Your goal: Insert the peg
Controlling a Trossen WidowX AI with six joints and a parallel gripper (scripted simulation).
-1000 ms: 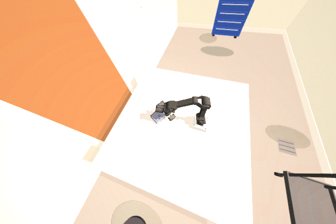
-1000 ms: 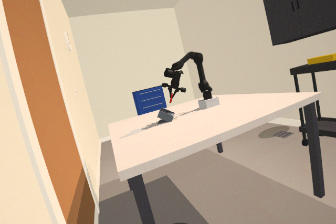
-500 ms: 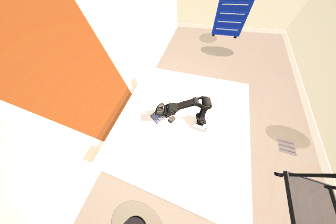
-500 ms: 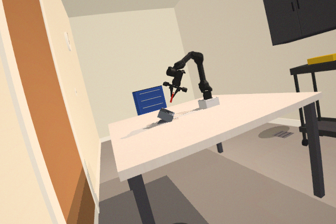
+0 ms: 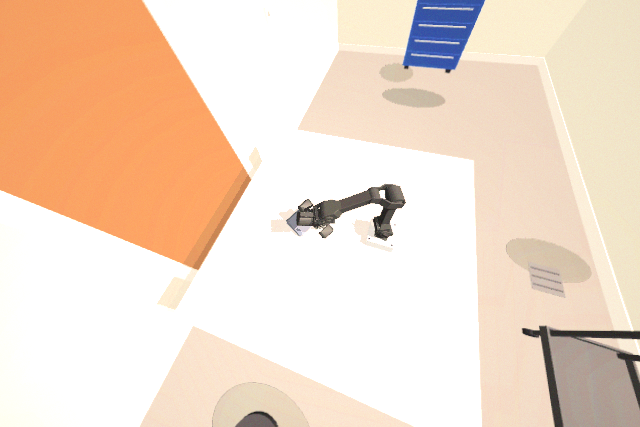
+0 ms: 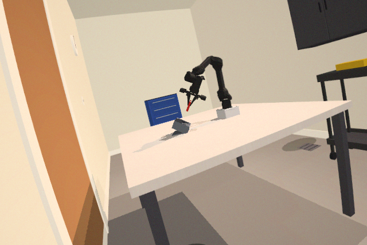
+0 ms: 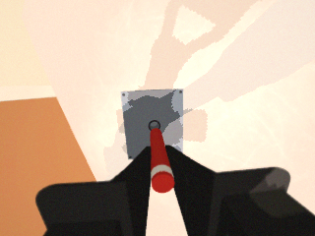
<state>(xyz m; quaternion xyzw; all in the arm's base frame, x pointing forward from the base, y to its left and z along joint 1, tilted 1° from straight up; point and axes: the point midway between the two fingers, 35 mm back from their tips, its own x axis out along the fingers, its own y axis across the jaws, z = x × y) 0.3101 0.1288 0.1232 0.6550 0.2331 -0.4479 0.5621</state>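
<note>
My gripper tip is 120 mm above the grey sloped panel, 80 mm short of it and 10 mm to the left of it. From my gripper tip the other things lie so: red peg 10 mm behind, 10 mm above.
</note>
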